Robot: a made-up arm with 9 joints. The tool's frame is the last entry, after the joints.
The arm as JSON. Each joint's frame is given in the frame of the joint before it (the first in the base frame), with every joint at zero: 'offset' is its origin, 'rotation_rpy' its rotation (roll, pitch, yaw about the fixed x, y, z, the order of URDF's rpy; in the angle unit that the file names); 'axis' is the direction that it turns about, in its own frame. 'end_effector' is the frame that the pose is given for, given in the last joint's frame.
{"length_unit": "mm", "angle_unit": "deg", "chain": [
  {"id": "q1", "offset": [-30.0, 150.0, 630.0], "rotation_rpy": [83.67, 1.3, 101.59], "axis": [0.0, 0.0, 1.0]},
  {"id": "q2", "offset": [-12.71, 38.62, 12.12], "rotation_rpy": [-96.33, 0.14, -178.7], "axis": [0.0, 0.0, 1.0]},
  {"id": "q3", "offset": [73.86, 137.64, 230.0], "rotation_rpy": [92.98, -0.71, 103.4], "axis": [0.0, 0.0, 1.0]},
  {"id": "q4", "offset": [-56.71, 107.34, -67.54], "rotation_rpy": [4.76, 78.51, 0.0], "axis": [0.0, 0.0, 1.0]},
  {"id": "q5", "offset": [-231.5, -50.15, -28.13], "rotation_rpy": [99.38, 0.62, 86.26], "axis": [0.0, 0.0, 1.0]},
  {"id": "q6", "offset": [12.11, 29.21, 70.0], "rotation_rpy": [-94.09, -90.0, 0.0], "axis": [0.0, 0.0, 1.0]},
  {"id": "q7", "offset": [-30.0, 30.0, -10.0], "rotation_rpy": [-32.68, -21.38, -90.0], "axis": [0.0, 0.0, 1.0]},
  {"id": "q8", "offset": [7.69, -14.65, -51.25], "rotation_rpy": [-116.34, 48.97, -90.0], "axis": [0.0, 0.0, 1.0]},
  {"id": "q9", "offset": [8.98, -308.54, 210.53], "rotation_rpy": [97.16, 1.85, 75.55], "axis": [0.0, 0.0, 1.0]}
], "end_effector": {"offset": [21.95, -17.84, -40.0], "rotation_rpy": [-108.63, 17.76, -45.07]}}
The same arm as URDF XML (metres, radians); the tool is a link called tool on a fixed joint. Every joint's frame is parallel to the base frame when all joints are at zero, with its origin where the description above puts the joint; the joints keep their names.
<robot name="arm">
<joint name="tool_fixed" type="fixed"><parent link="link9"/><child link="tool"/><origin xyz="0.0200 0.0400 -0.0200" rpy="0.0351 0.8327 0.4707"/></joint>
<joint name="q9" type="continuous"><parent link="link8"/><child link="link9"/><origin xyz="-0.2800 -0.0600 0.2400" rpy="0.0000 0.0000 0.0000"/><axis xyz="-0.0001 -1 -0.0002"/></joint>
<joint name="q8" type="continuous"><parent link="link7"/><child link="link8"/><origin xyz="0.0300 -0.0400 0.0200" rpy="0.0000 0.0000 0.0000"/><axis xyz="0.069799 0.124298 0.989787"/></joint>
<joint name="q7" type="continuous"><parent link="link6"/><child link="link7"/><origin xyz="0.0100 -0.0300 -0.0300" rpy="0.0000 0.0000 0.0000"/><axis xyz="-0.783815 0.539911 -0.306806"/></joint>
<joint name="q6" type="continuous"><parent link="link5"/><child link="link6"/><origin xyz="-0.0300 0.0700 -0.0100" rpy="0.0000 0.0000 0.0000"/><axis xyz="-1 -0.0001 0"/></joint>
<joint name="q5" type="continuous"><parent link="link4"/><child link="link5"/><origin xyz="0.0700 -0.2200 0.0600" rpy="0.0000 0.0000 0.0000"/><axis xyz="-0.0001 1 0.0001"/></joint>
<joint name="q4" type="continuous"><parent link="link3"/><child link="link4"/><origin xyz="0.0600 0.0600 -0.1100" rpy="0.0000 0.0000 0.0000"/><axis xyz="-0.983288 -0.162998 0.081099"/></joint>
<joint name="q3" type="continuous"><parent link="link2"/><child link="link3"/><origin xyz="-0.1200 -0.1000 -0.2300" rpy="0.0000 0.0000 0.0000"/><axis xyz="-0.032101 -0.998136 0.051902"/></joint>
<joint name="q2" type="continuous"><parent link="link1"/><child link="link2"/><origin xyz="0.0100 -0.0100 0.0400" rpy="0.0000 0.0000 0.0000"/><axis xyz="-0.0001 0.0001 -1"/></joint>
<joint name="q1" type="continuous"><parent link="base"/><child link="link1"/><origin xyz="-0.0300 0.1500 0.6300" rpy="0.0000 0.0000 0.0000"/><axis xyz="0.973143 0.202109 0.110205"/></joint>
<link name="base"/>
<link name="link1"/>
<link name="link2"/>
<link name="link3"/>
<link name="link4"/>
<link name="link5"/>
<link name="link6"/>
<link name="link7"/>
<link name="link8"/>
<link name="link9"/>
<link name="tool"/>
</robot>

